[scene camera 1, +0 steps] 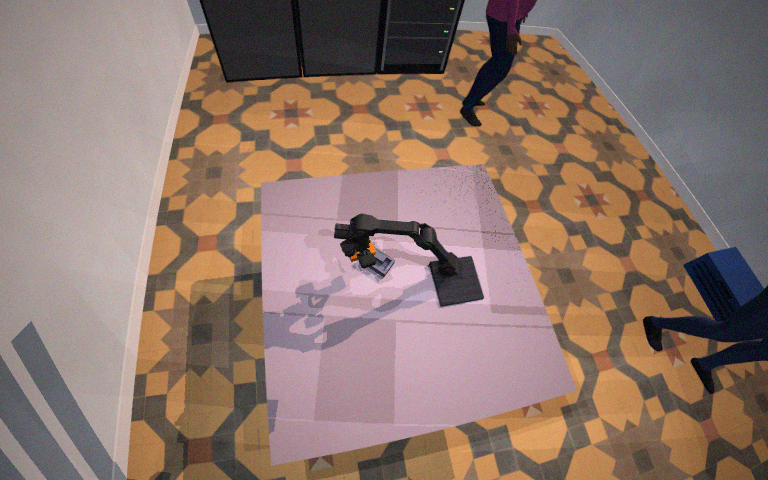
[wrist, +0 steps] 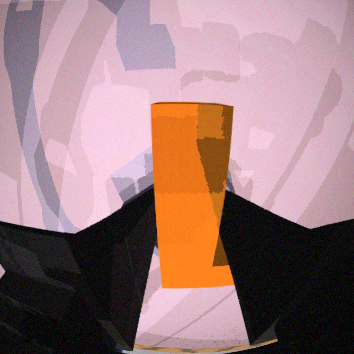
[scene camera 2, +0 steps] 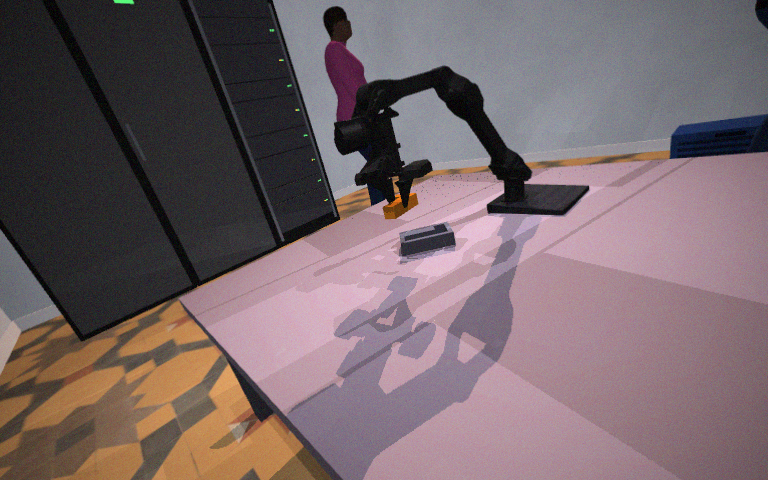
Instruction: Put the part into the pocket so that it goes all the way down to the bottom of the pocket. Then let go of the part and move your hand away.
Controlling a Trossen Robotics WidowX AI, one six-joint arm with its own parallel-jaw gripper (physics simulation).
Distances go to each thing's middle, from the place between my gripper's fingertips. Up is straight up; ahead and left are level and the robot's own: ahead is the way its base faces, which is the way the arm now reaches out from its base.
The orange L-shaped block [wrist: 190,140] is 1 cm to the right of my hand and 1 cm behind it.
